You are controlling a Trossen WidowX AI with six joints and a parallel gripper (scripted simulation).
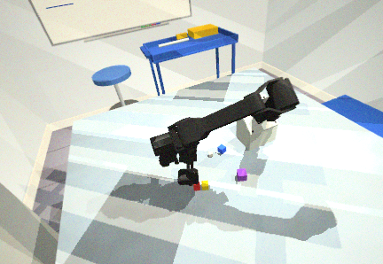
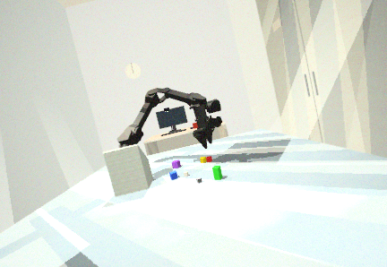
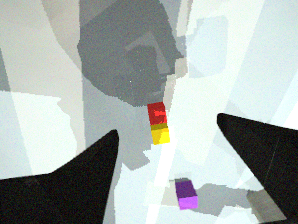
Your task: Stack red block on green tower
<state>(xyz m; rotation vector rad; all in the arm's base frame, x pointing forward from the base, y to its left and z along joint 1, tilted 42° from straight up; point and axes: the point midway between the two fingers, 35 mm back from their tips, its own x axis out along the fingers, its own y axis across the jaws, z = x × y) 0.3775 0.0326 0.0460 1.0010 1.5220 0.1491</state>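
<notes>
Now: the red block 7 cm below my gripper tip, 1 cm to the left of it and 1 cm behind it. From my gripper tip the other things lie so: purple block (18 cm behind, 7 cm to the left, 6 cm below); yellow block (7 cm below, 4 cm behind, 3 cm to the left); blue block (20 cm behind, 9 cm to the right, 7 cm below).
</notes>
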